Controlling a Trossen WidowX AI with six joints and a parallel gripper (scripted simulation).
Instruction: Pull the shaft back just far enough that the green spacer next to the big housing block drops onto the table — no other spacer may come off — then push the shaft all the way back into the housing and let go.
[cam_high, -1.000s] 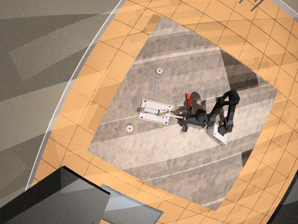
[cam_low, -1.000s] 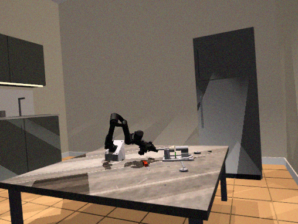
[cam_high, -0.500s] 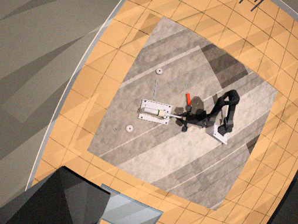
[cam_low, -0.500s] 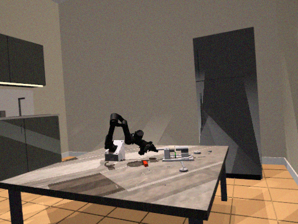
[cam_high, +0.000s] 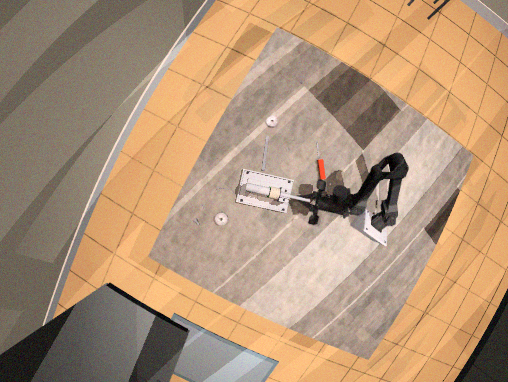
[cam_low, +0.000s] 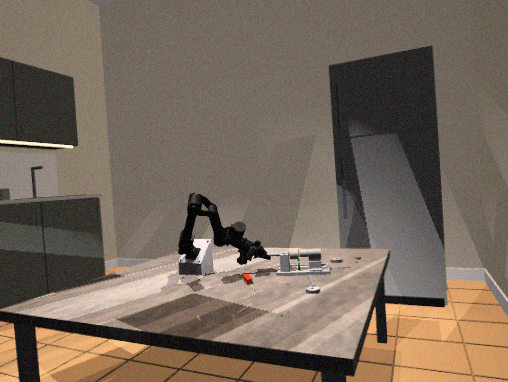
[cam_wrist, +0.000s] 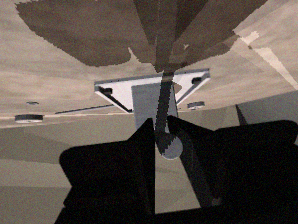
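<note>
Now: the cream spacer 100 mm ahead of my gripper tip, 50 mm to the left of it and 20 mm above it. Round my gripper tip: thin rod 230 mm ahead, 80 mm to the right, 60 mm below; then green spacer 120 mm ahead, 50 mm to the left, 30 mm below; then shaft 40 mm ahead, 20 mm to the left, 20 mm above.
</note>
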